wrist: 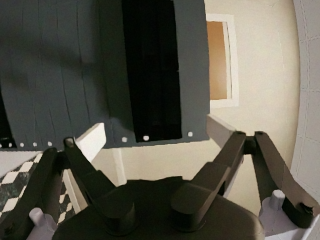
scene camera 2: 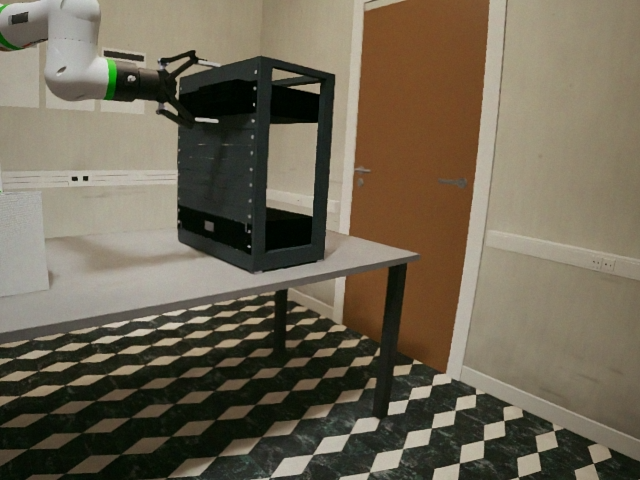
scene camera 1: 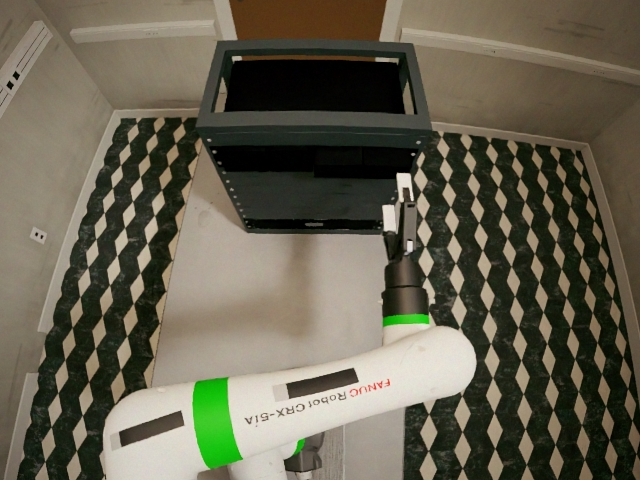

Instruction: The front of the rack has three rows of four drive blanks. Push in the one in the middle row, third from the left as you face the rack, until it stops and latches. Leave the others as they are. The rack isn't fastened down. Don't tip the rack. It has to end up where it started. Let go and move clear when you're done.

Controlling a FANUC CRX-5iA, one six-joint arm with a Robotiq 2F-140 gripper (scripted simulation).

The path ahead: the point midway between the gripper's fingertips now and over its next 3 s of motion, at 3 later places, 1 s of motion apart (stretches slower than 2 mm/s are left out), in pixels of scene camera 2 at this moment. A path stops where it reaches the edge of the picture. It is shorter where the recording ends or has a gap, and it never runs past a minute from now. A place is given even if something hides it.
My gripper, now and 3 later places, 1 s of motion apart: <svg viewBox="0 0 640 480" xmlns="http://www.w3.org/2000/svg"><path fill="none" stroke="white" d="M216 93L220 95L193 97L206 99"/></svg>
